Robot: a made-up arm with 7 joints.
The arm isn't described. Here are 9 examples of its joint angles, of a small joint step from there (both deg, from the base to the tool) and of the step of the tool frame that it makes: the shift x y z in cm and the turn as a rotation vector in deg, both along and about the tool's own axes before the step.
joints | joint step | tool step
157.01 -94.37 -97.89 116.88 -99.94 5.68 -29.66 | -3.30 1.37 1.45 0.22 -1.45 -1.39 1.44 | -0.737 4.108 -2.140 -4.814 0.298 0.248
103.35 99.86 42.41 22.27 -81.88 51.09 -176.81 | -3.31 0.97 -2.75 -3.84 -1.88 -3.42 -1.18 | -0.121 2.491 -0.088 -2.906 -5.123 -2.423
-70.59 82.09 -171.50 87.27 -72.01 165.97 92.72 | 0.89 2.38 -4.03 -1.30 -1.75 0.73 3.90 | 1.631 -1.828 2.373 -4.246 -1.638 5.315
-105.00 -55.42 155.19 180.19 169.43 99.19 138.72 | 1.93 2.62 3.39 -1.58 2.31 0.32 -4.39 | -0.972 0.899 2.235 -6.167 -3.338 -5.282
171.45 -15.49 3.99 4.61 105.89 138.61 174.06 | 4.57 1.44 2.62 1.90 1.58 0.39 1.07 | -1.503 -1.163 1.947 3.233 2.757 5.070
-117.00 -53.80 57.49 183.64 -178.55 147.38 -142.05 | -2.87 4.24 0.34 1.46 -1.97 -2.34 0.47 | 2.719 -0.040 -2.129 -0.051 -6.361 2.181
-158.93 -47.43 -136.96 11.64 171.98 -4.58 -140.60 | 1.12 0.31 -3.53 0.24 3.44 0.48 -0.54 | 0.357 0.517 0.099 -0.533 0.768 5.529
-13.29 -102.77 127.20 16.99 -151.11 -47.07 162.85 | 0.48 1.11 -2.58 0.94 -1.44 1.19 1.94 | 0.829 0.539 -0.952 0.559 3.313 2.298
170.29 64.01 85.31 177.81 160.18 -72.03 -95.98 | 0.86 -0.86 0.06 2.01 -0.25 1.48 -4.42 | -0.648 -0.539 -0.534 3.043 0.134 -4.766
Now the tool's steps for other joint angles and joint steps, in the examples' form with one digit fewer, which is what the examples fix.
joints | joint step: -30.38 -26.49 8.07 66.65 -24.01 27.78 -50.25 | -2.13 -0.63 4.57 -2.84 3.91 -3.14 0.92
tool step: 2.29 -2.14 0.12 0.83 3.57 1.35
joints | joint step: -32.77 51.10 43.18 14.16 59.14 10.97 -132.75 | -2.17 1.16 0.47 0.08 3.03 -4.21 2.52
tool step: -0.38 0.27 -0.48 -3.40 -0.50 6.66
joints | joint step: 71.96 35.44 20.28 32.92 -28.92 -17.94 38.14 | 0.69 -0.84 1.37 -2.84 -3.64 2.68 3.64
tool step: -2.93 -1.13 0.27 -0.45 -5.29 -1.34
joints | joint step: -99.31 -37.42 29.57 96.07 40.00 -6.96 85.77 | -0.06 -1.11 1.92 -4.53 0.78 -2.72 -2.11
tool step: 0.02 2.94 -0.13 -1.33 0.79 -1.93
